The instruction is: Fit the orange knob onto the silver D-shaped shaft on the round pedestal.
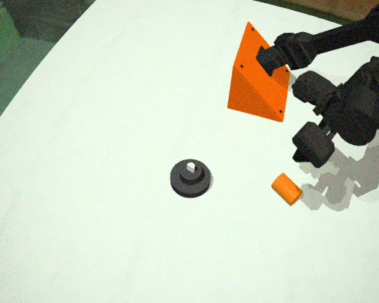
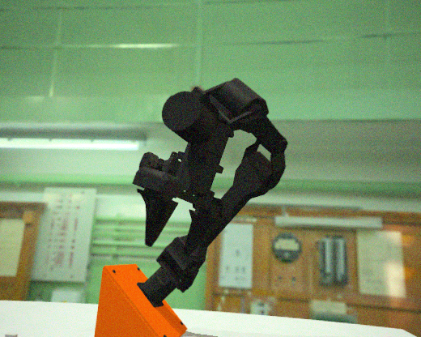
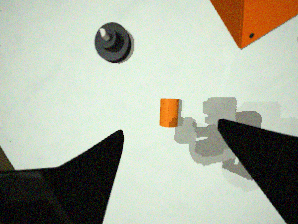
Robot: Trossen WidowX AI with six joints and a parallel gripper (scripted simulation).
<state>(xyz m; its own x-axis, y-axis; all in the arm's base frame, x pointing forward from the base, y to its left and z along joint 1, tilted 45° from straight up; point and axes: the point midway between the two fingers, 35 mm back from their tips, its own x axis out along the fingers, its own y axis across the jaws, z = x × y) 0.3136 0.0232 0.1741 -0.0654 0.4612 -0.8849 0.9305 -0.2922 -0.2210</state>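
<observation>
Now: the orange knob 160 mm below my gripper tip, 20 mm to the left of it and 10 mm ahead of it. The rest, counted from my gripper tip: round pedestal: 200 mm to the right, 150 mm below, 40 mm ahead.
</observation>
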